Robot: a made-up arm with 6 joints. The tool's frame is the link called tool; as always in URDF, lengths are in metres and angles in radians. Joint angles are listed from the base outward.
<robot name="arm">
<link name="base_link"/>
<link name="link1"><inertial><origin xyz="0.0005 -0.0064 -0.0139"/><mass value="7.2"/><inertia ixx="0.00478" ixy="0" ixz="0" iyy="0.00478" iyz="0" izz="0.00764"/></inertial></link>
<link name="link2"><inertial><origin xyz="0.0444 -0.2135 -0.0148"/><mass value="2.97"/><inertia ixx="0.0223" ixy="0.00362" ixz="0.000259" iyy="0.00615" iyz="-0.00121" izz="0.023"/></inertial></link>
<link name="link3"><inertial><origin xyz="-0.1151 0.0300 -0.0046"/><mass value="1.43"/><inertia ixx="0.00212" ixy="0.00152" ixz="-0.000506" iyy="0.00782" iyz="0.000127" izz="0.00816"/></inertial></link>
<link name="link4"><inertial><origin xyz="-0.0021 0.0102 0.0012"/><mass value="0.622"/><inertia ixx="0.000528" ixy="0" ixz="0" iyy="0.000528" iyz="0" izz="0.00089"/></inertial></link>
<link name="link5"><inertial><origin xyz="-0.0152 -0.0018 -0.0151"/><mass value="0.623"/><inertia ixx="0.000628" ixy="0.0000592" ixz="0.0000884" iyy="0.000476" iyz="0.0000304" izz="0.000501"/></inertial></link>
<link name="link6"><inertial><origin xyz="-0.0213 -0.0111 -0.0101"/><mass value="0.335"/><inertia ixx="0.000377" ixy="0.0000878" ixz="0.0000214" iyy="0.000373" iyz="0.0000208" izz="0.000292"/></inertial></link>
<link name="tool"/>
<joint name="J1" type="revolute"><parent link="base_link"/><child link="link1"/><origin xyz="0.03 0 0.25" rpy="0 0 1.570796"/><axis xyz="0 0 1"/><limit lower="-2.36" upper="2.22"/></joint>
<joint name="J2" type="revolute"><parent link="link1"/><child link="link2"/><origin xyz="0 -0.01 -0.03" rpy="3.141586 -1.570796 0"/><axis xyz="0 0 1"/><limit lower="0" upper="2.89"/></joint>
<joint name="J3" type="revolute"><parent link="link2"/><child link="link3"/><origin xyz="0.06 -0.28 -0.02" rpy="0 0 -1.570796"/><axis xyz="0 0 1"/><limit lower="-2.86" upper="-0.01"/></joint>
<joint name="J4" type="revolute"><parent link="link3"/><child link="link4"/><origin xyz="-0.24 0.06 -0.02" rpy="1.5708 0 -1.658"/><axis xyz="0 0 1"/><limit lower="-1.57" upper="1.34"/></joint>
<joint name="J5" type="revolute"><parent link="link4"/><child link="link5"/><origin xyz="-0.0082 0.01 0.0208" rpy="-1.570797 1.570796 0"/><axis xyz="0 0 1"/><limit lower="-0.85" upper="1.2"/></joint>
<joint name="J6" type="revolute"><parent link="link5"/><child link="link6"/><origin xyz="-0.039 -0.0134 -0.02" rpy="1.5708 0 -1.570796"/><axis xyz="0 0 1"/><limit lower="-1.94" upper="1.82"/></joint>
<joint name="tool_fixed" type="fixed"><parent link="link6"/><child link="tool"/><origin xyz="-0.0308 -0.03 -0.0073" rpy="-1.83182 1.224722 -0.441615"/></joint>
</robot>
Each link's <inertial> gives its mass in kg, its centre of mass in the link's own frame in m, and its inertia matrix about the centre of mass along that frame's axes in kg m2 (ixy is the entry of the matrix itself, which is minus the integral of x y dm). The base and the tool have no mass. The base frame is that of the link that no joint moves.
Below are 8 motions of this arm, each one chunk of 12 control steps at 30 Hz.
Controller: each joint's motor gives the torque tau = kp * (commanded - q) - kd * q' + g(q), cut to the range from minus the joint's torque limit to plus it. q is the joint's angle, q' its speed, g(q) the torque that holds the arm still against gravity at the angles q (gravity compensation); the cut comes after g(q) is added. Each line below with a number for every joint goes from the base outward.
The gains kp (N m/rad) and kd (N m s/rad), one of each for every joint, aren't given. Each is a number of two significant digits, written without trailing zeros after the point. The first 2 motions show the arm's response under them.
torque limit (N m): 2.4 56 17 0.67 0.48 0.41
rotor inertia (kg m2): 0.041 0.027 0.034 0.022 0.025 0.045
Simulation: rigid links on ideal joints. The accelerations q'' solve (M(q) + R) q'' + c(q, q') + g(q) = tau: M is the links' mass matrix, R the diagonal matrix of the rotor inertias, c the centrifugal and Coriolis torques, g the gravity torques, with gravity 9.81 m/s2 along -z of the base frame. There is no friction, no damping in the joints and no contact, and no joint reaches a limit. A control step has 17 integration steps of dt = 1/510 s. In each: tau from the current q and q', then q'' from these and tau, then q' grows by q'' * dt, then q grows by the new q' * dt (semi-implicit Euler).
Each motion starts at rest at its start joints. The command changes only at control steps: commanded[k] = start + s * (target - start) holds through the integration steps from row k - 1 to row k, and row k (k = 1, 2, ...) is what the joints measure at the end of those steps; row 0 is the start. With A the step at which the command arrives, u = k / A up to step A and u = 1 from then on. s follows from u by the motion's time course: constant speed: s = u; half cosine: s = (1 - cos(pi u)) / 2; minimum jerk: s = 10 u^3 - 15 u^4 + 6 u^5; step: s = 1 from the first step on.
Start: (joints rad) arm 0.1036 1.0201 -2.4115 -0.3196 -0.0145 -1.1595
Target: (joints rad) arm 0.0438 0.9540 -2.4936 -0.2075 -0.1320 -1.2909
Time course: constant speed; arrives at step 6
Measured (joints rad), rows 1 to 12:
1: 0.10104 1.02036 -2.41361 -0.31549 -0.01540 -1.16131
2: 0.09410 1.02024 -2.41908 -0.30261 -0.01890 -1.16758
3: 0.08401 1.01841 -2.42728 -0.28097 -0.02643 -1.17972
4: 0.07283 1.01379 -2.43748 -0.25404 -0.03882 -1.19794
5: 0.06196 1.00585 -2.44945 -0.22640 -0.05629 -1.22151
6: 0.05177 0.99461 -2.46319 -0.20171 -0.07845 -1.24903
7: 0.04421 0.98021 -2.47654 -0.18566 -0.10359 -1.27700
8: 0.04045 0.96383 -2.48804 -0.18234 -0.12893 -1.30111
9: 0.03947 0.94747 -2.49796 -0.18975 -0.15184 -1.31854
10: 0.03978 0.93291 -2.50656 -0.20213 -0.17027 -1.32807
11: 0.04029 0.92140 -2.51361 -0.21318 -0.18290 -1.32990
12: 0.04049 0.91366 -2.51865 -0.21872 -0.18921 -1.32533
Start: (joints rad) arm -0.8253 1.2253 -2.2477 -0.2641 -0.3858 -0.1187
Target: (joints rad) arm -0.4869 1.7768 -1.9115 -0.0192 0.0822 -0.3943
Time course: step
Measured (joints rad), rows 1 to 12:
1: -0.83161 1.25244 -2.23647 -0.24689 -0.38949 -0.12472
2: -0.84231 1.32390 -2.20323 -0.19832 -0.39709 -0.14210
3: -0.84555 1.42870 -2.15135 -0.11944 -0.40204 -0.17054
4: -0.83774 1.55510 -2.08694 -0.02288 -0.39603 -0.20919
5: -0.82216 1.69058 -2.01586 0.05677 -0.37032 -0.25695
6: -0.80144 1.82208 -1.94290 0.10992 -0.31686 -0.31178
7: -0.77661 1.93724 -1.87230 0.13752 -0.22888 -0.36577
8: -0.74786 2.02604 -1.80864 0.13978 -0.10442 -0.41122
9: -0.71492 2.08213 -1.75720 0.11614 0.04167 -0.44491
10: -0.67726 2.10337 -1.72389 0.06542 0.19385 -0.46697
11: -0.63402 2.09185 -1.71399 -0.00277 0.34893 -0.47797
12: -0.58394 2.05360 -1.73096 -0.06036 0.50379 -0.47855
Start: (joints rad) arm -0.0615 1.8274 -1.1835 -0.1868 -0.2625 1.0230
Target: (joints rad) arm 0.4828 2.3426 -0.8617 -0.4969 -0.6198 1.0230
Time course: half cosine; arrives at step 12
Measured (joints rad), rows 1 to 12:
1: -0.06080 1.82797 -1.18307 -0.18783 -0.26308 1.02298
2: -0.05698 1.83113 -1.18076 -0.19316 -0.26624 1.02286
3: -0.04823 1.84052 -1.17459 -0.20757 -0.27530 1.02249
4: -0.03432 1.86049 -1.16263 -0.23473 -0.29393 1.02173
5: -0.01565 1.89504 -1.14337 -0.27499 -0.32500 1.02047
6: 0.00744 1.94681 -1.11611 -0.32489 -0.36966 1.01876
7: 0.03493 2.01630 -1.08117 -0.37830 -0.42679 1.01684
8: 0.06710 2.10121 -1.03969 -0.42841 -0.49276 1.01511
9: 0.10461 2.19617 -0.99340 -0.46962 -0.56176 1.01408
10: 0.14830 2.29289 -0.94443 -0.49869 -0.62644 1.01429
11: 0.19899 2.38112 -0.89553 -0.51484 -0.67902 1.01613
12: 0.25718 2.45012 -0.85055 -0.51891 -0.71249 1.01970

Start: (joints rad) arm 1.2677 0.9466 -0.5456 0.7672 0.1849 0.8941
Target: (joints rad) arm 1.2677 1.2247 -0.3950 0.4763 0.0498 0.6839
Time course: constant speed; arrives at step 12
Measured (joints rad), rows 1 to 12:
1: 1.26722 0.94924 -0.54431 0.76195 0.18402 0.89270
2: 1.26605 0.95818 -0.53988 0.74518 0.18082 0.88783
3: 1.26473 0.97502 -0.53151 0.71661 0.17436 0.87835
4: 1.26395 0.99944 -0.51936 0.68063 0.16426 0.86400
5: 1.26418 1.02969 -0.50431 0.64353 0.15075 0.84531
6: 1.26541 1.06313 -0.48757 0.61064 0.13466 0.82337
7: 1.26723 1.09697 -0.47033 0.58444 0.11715 0.79954
8: 1.26901 1.12885 -0.45356 0.56425 0.09952 0.77520
9: 1.27024 1.15728 -0.43791 0.54718 0.08286 0.75152
10: 1.27062 1.18183 -0.42368 0.52978 0.06793 0.72932
11: 1.27020 1.20301 -0.41086 0.50949 0.05505 0.70899
12: 1.26924 1.22199 -0.39919 0.48541 0.04408 0.69053

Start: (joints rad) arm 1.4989 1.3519 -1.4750 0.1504 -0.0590 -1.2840
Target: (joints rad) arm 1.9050 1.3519 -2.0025 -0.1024 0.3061 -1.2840
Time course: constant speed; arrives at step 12
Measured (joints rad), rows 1 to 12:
1: 1.50428 1.35404 -1.48397 0.14623 -0.05569 -1.28394
2: 1.52058 1.35965 -1.50992 0.13261 -0.04482 -1.28378
3: 1.54957 1.36714 -1.55089 0.10894 -0.02491 -1.28351
4: 1.59045 1.37399 -1.60031 0.07844 0.00362 -1.28318
5: 1.63894 1.37828 -1.65166 0.04598 0.03922 -1.28297
6: 1.68884 1.37933 -1.70107 0.01600 0.07986 -1.28306
7: 1.73485 1.37748 -1.74768 -0.00887 0.12332 -1.28352
8: 1.77408 1.37368 -1.79256 -0.02839 0.16745 -1.28429
9: 1.80647 1.36888 -1.83718 -0.04428 0.21033 -1.28516
10: 1.83443 1.36380 -1.88247 -0.05925 0.25042 -1.28589
11: 1.86140 1.35883 -1.92860 -0.07580 0.28670 -1.28627
12: 1.89028 1.35423 -1.97521 -0.09527 0.31873 -1.28625

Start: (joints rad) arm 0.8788 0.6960 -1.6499 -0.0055 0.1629 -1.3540
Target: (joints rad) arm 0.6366 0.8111 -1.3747 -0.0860 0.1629 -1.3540
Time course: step
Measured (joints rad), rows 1 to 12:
1: 0.86473 0.69024 -1.60125 -0.01868 0.15391 -1.35236
2: 0.82413 0.69111 -1.51255 -0.05076 0.13720 -1.34948
3: 0.75568 0.71249 -1.43303 -0.08731 0.12292 -1.34746
4: 0.66783 0.75281 -1.37965 -0.11536 0.11638 -1.34741
5: 0.59349 0.80129 -1.35108 -0.12792 0.11914 -1.34931
6: 0.54314 0.84708 -1.33833 -0.12364 0.13019 -1.35233
7: 0.52206 0.88157 -1.33254 -0.10765 0.14720 -1.35553
8: 0.53273 0.90016 -1.32888 -0.08851 0.16732 -1.35816
9: 0.57480 0.90237 -1.32678 -0.07422 0.18756 -1.35986
10: 0.62790 0.89199 -1.32804 -0.06898 0.20496 -1.36072
11: 0.66369 0.87447 -1.33431 -0.07224 0.21695 -1.36102
12: 0.67680 0.85359 -1.34538 -0.08034 0.22191 -1.36074

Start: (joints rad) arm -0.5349 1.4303 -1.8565 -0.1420 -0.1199 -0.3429
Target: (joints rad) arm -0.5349 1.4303 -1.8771 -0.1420 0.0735 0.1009
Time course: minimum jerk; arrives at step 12
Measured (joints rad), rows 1 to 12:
1: -0.53490 1.43031 -1.85653 -0.14200 -0.11983 -0.34272
2: -0.53489 1.43036 -1.85673 -0.14203 -0.11921 -0.34121
3: -0.53484 1.43052 -1.85739 -0.14211 -0.11691 -0.33558
4: -0.53474 1.43080 -1.85876 -0.14227 -0.11116 -0.32227
5: -0.53461 1.43118 -1.86094 -0.14247 -0.10007 -0.29933
6: -0.53447 1.43154 -1.86383 -0.14264 -0.08213 -0.26634
7: -0.53435 1.43176 -1.86714 -0.14273 -0.05674 -0.22324
8: -0.53429 1.43172 -1.87052 -0.14273 -0.02460 -0.16996
9: -0.53429 1.43138 -1.87358 -0.14266 0.01217 -0.10640
10: -0.53438 1.43074 -1.87601 -0.14255 0.05026 -0.03310
11: -0.53460 1.42989 -1.87761 -0.14232 0.08571 0.04290
12: -0.53497 1.42901 -1.87835 -0.14191 0.11471 0.11208

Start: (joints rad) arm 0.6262 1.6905 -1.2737 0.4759 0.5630 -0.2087
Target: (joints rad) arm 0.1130 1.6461 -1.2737 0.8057 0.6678 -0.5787
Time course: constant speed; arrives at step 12
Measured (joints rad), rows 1 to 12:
1: 0.62246 1.69040 -1.27372 0.48174 0.56399 -0.21139
2: 0.61178 1.68982 -1.27353 0.50044 0.56712 -0.22047
3: 0.59395 1.68842 -1.27302 0.53241 0.57289 -0.23754
4: 0.56892 1.68617 -1.27240 0.57282 0.58141 -0.26280
5: 0.53657 1.68323 -1.27202 0.61468 0.59243 -0.29550
6: 0.49682 1.67984 -1.27216 0.65205 0.60535 -0.33384
7: 0.44956 1.67628 -1.27291 0.68213 0.61931 -0.37554
8: 0.39474 1.67279 -1.27418 0.70560 0.63338 -0.41836
9: 0.33230 1.66958 -1.27576 0.72554 0.64666 -0.46036
10: 0.26291 1.66677 -1.27732 0.74572 0.65834 -0.50009
11: 0.19045 1.66412 -1.27823 0.76895 0.66748 -0.53657
12: 0.12048 1.66104 -1.27790 0.79622 0.67343 -0.56937

